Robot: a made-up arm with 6 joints.
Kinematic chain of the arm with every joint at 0, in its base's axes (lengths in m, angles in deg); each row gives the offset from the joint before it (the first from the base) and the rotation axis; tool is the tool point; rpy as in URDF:
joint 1: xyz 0 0 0.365 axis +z
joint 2: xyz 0 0 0 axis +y
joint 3: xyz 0.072 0 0.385 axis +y
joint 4: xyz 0.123 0 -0.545 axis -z
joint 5: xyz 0 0 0 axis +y
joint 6: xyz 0.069 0 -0.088 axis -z
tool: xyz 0 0 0 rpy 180 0 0
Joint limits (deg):
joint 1: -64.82..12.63
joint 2: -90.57..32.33
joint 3: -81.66..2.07
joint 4: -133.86..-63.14
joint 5: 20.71..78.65
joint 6: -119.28..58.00
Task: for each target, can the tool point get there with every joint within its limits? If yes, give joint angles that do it. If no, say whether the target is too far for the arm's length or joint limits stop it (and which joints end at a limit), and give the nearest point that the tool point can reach.
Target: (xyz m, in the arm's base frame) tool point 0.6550 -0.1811 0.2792
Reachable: yes | joints -16.91 15.96 -54.57 -93.70 29.20 41.77
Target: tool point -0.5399 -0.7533 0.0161
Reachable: no: joint limits stop it (at a limit: joint 1, joint 2, joint 5) | nearest point 0.1241 -0.4349 0.0355 | short by 0.737 m
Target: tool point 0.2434 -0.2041 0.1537
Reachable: yes | joints -37.47 -6.13 -9.04 -75.72 45.48 -79.13
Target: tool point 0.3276 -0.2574 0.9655
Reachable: yes | joints -30.43 -39.57 -60.51 -114.40 71.45 -46.21
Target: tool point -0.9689 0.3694 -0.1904
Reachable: no: too far | nearest point -0.0650 -0.0142 0.0811 | short by 1.019 m
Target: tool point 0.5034 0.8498 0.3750
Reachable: no: joint limits stop it (at a limit: joint 1, joint 5) | nearest point 0.6533 0.1806 0.3750 | short by 0.686 m
